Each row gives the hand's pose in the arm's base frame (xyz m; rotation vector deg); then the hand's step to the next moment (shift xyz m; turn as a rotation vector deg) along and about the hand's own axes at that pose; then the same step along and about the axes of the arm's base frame.
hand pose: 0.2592 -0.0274 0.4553 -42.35 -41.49 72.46
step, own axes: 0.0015 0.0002 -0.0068 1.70 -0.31 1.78
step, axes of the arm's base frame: 0.0057 0.0009 -0.0040 -1.01 1.78 1.39
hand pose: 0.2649 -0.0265 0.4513 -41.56 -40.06 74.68
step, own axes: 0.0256 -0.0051 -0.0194 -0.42 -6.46 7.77
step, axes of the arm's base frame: 0.0219 0.0232 -0.0063 -2.46 -0.57 9.79
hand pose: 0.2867 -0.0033 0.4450 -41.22 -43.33 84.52
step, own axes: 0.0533 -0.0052 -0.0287 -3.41 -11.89 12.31
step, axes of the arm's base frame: 0.0242 0.0543 -0.0124 -2.82 -3.62 16.84
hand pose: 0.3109 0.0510 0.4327 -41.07 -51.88 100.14
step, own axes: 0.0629 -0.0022 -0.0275 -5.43 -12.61 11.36
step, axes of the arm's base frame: 0.0027 0.0666 -0.0165 -1.04 -5.13 17.03
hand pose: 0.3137 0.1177 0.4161 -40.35 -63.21 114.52
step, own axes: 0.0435 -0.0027 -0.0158 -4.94 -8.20 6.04
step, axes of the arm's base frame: -0.0126 0.0435 -0.0101 1.14 -3.85 10.58
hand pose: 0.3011 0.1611 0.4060 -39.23 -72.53 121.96
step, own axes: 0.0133 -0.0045 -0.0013 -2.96 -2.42 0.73
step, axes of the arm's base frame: -0.0076 0.0117 0.0016 2.11 -1.53 2.89
